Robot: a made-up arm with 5 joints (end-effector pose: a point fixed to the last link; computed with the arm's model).
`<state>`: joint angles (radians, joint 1 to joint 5).
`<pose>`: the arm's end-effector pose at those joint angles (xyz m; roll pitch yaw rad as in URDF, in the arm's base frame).
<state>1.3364 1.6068 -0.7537 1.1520 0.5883</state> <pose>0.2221 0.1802 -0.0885 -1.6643 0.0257 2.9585</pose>
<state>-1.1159 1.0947 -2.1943 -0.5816 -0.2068</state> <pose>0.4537 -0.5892 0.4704 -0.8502 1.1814 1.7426</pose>
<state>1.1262 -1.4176 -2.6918 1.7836 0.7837</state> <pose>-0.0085 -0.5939 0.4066 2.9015 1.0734 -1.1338</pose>
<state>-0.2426 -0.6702 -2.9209 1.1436 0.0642</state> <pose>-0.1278 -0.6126 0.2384 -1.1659 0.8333 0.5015</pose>
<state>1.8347 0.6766 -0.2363 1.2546 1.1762</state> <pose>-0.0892 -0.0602 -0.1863 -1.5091 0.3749 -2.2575</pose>
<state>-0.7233 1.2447 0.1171 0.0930 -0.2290</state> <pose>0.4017 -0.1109 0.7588 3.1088 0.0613 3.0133</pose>
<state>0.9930 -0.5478 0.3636 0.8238 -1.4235</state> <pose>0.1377 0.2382 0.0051 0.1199 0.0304 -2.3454</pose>
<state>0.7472 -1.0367 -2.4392 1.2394 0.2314</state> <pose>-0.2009 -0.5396 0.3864 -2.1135 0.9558 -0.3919</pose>
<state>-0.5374 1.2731 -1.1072 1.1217 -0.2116</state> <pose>0.0569 -0.1263 0.8185 2.8481 0.7101 2.8815</pose>
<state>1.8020 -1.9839 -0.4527 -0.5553 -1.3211</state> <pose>-0.3273 -0.4321 0.3862 -1.8575 -0.4680 0.2187</pose>
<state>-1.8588 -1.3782 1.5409 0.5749 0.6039</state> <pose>-0.4046 -0.4568 0.2881 -2.2360 -0.1195 -0.9925</pose>
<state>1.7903 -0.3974 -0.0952 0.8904 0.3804</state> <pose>-0.2606 0.0224 -0.1184 -1.3335 0.3015 -1.4675</pose>
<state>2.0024 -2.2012 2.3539 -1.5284 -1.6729</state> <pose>-0.2918 -0.4268 0.4582 -0.7555 0.7623 -0.7637</pose>
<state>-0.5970 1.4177 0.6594 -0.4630 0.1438</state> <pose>0.6026 -0.1704 0.5466 -3.0184 -0.5532 2.5253</pose>
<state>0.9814 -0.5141 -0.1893 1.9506 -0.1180</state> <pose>0.1963 0.2477 -0.1049 0.3006 0.0417 -0.9644</pose>
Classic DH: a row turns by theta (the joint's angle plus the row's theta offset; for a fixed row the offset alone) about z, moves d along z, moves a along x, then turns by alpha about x. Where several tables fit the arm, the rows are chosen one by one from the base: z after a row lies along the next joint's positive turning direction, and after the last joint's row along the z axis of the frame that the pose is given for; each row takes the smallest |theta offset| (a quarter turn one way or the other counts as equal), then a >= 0, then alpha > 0; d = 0 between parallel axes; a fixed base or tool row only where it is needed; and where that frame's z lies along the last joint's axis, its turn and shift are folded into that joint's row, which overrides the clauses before.
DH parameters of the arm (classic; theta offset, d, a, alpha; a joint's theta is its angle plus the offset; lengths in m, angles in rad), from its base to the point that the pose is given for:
base (fixed): 1.2041 0.2889 -0.162 -1.454
joint 1: -1.5261 -0.1642 0.0127 -1.2067
joint 2: 1.4458 0.0653 0.0192 -1.5708
joint 3: 0.7685 -0.0402 0.0315 -0.7667
joint 4: 0.9626 -0.441 0.0042 2.074
joint 5: 0.0511 -0.2287 0.0092 -0.6879
tool (fixed): 2.2519 -0.1887 0 0

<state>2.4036 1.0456 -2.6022 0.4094 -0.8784</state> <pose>0.4636 0.0488 0.1897 2.9357 -0.7713 -2.1069</pose>
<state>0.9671 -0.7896 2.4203 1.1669 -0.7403</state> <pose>0.3412 -0.2326 0.6673 -2.9944 1.3283 -0.3246</pose>
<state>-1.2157 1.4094 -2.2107 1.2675 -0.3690</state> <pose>-0.0344 -0.6822 0.3319 1.1394 0.2755 2.1871</pose>
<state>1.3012 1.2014 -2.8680 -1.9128 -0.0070</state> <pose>0.3832 0.2386 -0.0342 0.0844 0.6358 -1.7106</pose>
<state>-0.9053 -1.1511 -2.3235 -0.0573 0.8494</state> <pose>-0.3818 -0.3550 0.2130 -1.9074 0.9660 -0.8678</pose>
